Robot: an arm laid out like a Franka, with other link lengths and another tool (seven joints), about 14 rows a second.
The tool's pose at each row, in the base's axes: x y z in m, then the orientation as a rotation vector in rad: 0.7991 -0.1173 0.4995 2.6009 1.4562 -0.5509; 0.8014 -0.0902 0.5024 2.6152 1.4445 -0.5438; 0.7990 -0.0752 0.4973 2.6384 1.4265 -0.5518; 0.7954 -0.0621 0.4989 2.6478 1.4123 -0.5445; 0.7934 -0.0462 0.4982 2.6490 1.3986 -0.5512; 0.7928 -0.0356 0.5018 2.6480 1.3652 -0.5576; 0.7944 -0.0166 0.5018 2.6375 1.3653 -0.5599; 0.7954 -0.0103 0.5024 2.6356 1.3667 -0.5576; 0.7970 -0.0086 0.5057 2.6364 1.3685 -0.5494; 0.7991 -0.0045 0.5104 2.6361 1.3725 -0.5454
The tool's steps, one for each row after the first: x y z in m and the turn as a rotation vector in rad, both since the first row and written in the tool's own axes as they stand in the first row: 0.0218 -0.0128 -0.0106 0.0042 0.0078 0.0104; 0.0345 -0.0224 -0.0092 0.0204 0.0114 0.0252; 0.0427 -0.0325 -0.0133 0.0203 0.0162 0.0363; 0.0548 -0.0426 -0.0164 0.0207 0.0102 0.0449; 0.0617 -0.0491 -0.0224 0.0144 -0.0016 0.0661; 0.0777 -0.0579 -0.0280 0.0076 -0.0082 0.0643; 0.0830 -0.0605 -0.0305 0.0054 -0.0078 0.0633; 0.0839 -0.0603 -0.0344 0.0027 -0.0029 0.0628; 0.0865 -0.0611 -0.0404 0.0016 -0.0002 0.0604
